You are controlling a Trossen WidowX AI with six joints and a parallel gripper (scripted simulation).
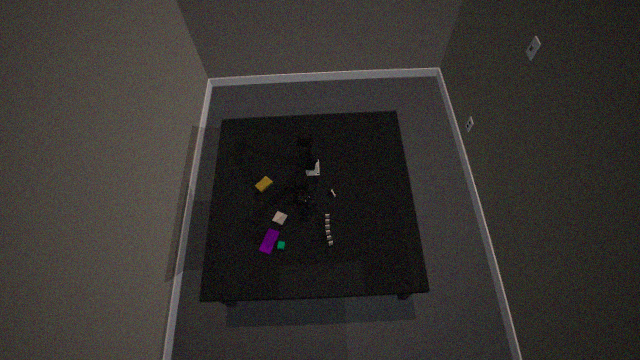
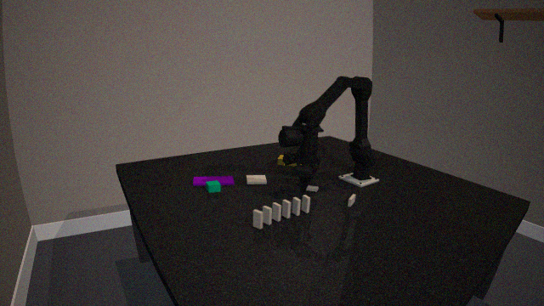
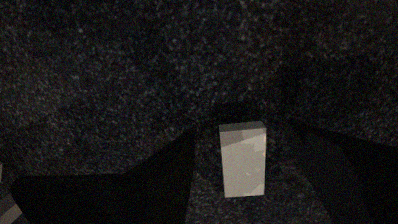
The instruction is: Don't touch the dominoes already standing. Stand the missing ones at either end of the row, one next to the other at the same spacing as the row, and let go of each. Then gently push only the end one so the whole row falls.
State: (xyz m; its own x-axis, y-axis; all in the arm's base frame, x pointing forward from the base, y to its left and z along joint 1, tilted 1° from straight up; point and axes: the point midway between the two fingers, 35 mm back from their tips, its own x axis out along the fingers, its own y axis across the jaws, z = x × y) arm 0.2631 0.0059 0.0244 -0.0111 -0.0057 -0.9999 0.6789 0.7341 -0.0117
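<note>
Now: the flat white tile 130 mm ahead of my gripper tip and 130 mm to the right of it. Also, from my gripper tip: purple bar (290 mm ahead, 170 mm to the right); then green cube (310 mm ahead, 90 mm to the right, 10 mm above); then yellow block (80 mm behind, 280 mm to the right, 10 mm above).
</note>
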